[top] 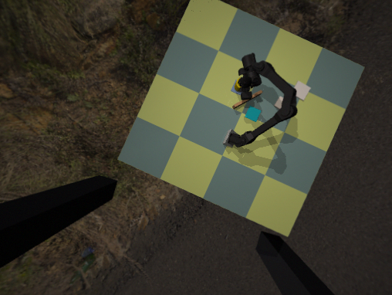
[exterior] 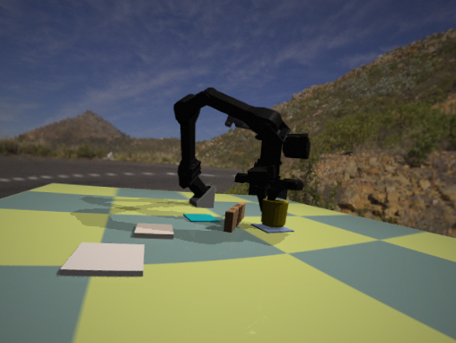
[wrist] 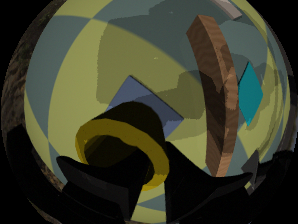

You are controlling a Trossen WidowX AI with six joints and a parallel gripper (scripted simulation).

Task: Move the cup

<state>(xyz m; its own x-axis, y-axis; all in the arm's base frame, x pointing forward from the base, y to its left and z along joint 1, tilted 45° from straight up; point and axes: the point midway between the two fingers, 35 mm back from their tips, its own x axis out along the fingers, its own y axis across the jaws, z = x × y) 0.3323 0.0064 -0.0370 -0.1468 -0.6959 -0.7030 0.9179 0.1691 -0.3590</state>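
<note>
Right now my gripper tip is 50 mm above the blue-grey pad, 30 mm short of it and 10 mm to the right of it. The rest, counted from my gripper tip: brown wooden bar: 60 mm to the right, 50 mm behind, 30 mm below; yellow cup: 20 mm ahead, 10 mm to the left; teal pad: 130 mm to the right, 120 mm behind, 50 mm below.
</note>
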